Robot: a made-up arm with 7 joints. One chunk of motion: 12 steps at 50 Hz.
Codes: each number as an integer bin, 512 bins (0 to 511) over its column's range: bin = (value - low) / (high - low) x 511, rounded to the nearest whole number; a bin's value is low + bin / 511 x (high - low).
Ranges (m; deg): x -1.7..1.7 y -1.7..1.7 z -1.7..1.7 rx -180..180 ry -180..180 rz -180..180
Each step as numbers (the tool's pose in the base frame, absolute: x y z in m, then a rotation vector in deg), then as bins.
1 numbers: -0.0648 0.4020 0.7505 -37.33 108.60 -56.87
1 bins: 246 316 368 203 410 175
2 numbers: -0.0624 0.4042 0.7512 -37.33 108.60 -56.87
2 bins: 246 316 368 203 410 175
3 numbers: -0.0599 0.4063 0.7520 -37.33 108.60 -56.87
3 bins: 246 317 369 203 410 175
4 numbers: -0.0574 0.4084 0.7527 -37.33 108.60 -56.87
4 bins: 247 317 369 203 410 175
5 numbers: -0.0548 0.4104 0.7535 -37.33 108.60 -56.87
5 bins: 247 317 369 203 410 175
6 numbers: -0.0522 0.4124 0.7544 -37.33 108.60 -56.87
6 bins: 248 317 369 203 410 175
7 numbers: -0.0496 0.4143 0.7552 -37.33 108.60 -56.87
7 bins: 248 318 369 203 410 175
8 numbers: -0.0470 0.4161 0.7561 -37.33 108.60 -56.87
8 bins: 248 318 369 203 410 175
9 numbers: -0.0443 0.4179 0.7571 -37.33 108.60 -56.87
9 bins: 249 318 369 203 410 175
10 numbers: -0.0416 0.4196 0.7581 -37.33 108.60 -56.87
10 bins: 249 319 369 203 410 175
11 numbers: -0.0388 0.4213 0.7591 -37.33 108.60 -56.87
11 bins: 250 319 370 203 410 175
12 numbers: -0.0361 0.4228 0.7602 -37.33 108.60 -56.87
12 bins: 250 319 370 203 410 175
